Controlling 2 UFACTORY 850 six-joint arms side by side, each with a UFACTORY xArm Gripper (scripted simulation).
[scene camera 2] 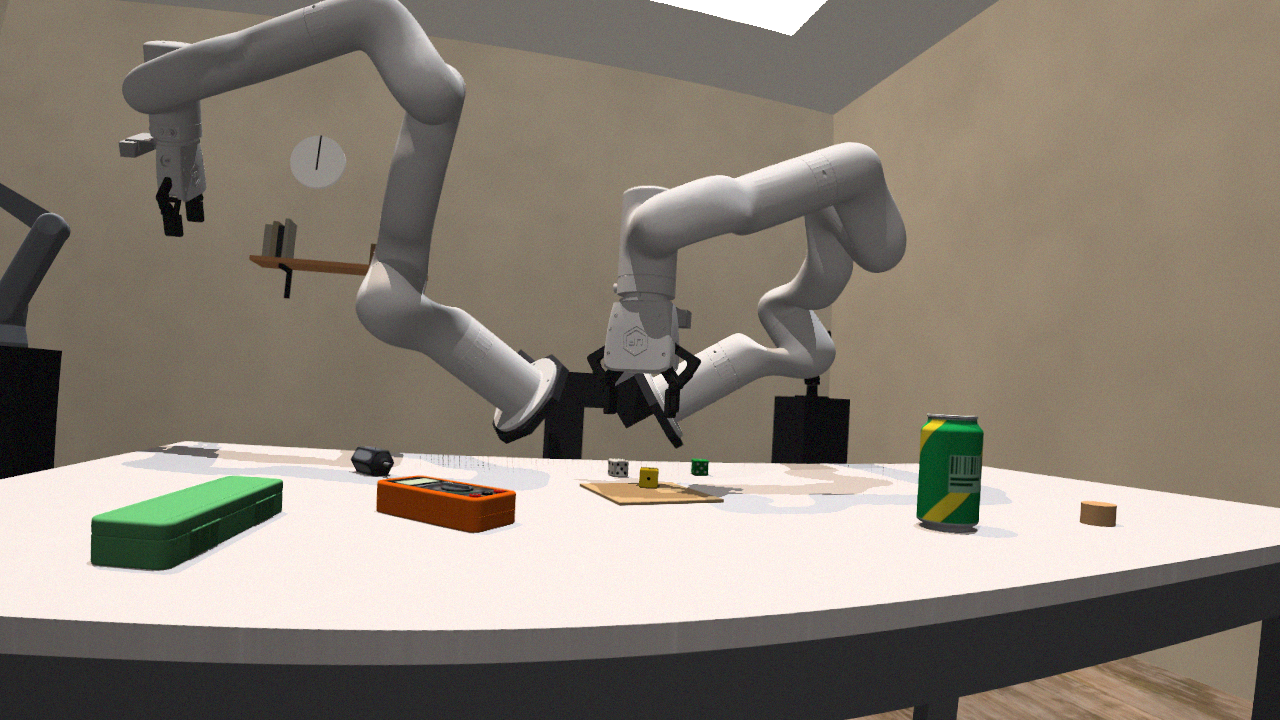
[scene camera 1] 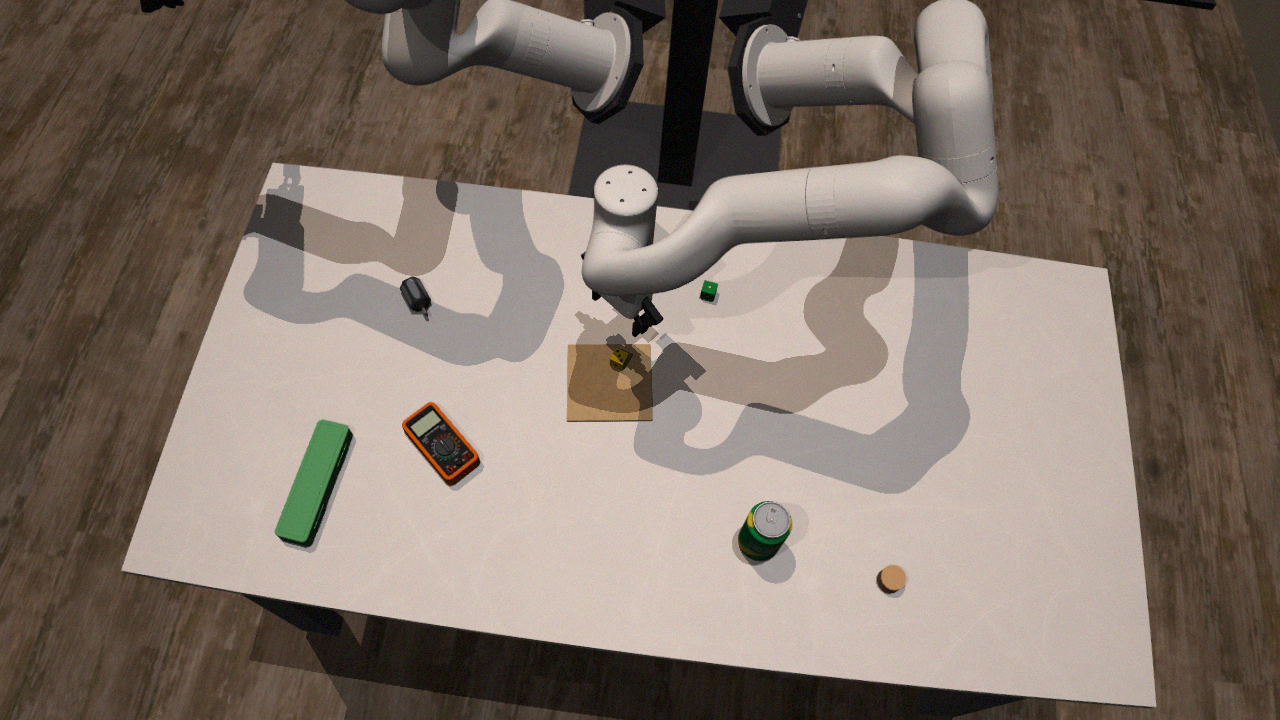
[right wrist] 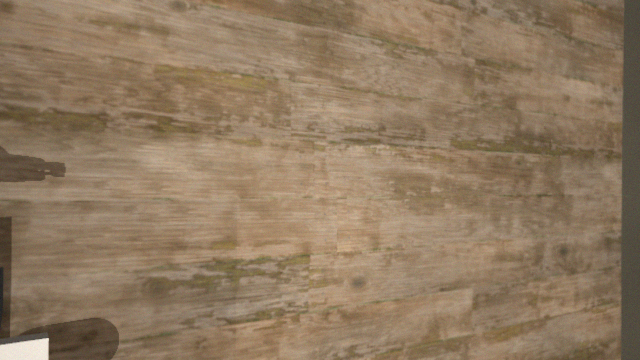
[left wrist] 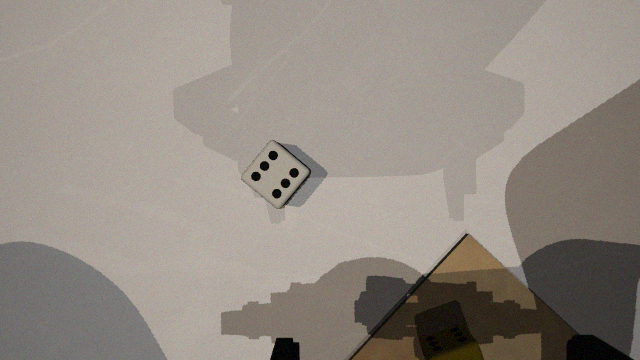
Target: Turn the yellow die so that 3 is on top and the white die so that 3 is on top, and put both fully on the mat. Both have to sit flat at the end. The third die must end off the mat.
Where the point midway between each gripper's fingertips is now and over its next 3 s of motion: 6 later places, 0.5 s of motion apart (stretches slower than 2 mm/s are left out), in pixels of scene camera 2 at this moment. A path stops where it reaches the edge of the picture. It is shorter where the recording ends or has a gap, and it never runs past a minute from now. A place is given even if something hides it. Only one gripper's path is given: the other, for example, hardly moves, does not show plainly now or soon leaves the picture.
My left gripper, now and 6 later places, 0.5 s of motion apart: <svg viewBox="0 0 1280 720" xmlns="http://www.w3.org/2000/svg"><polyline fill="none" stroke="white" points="639,415 636,415 634,415 631,415 629,415 628,415 627,415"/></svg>
